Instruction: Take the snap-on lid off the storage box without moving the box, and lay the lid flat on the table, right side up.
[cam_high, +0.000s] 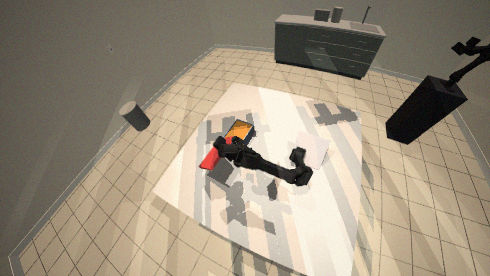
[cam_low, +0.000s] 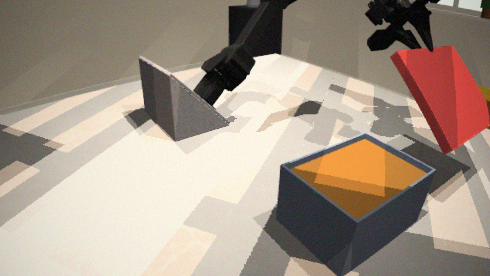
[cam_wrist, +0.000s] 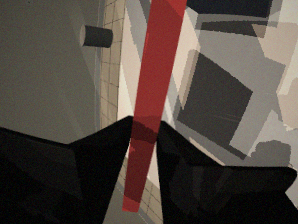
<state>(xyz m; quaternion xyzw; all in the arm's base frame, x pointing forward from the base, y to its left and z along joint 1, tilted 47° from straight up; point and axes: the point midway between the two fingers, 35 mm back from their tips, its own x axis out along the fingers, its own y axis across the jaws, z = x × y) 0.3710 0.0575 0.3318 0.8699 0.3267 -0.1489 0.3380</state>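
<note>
My gripper tip is now 6 cm short of the lid and 5 cm above it. Also, from my gripper tip: storage box: 5 cm ahead, 25 cm to the right, 18 cm below.
</note>
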